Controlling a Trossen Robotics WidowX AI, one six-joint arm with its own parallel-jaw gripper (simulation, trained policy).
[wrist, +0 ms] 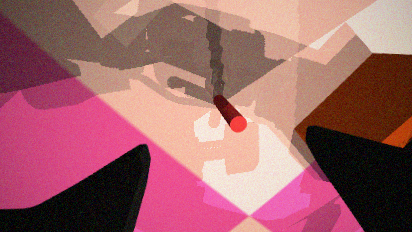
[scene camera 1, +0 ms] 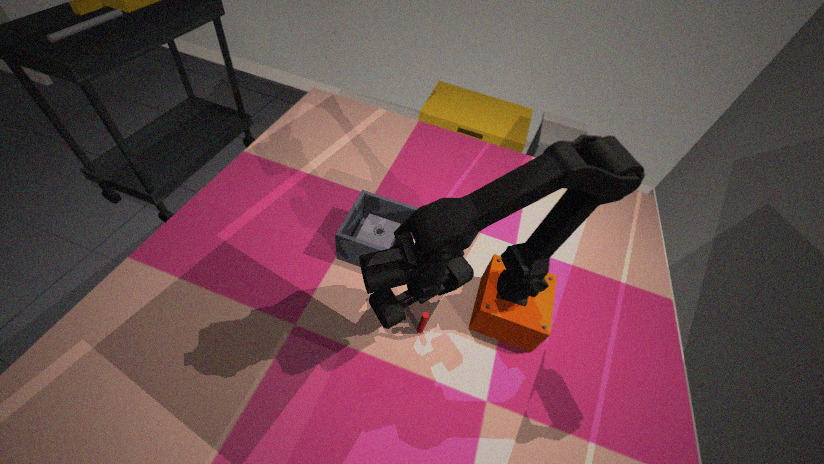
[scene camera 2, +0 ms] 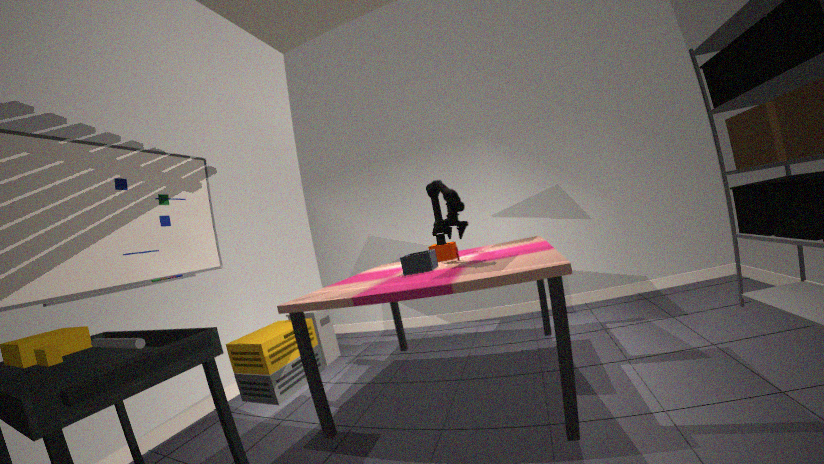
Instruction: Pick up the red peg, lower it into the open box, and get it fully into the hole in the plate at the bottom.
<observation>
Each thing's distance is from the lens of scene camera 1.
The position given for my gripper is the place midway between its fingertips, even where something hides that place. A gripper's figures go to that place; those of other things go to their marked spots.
my gripper [scene camera 1: 418, 304]: 0.70 m
light grey plate [scene camera 1: 376, 230]: 0.88 m
</observation>
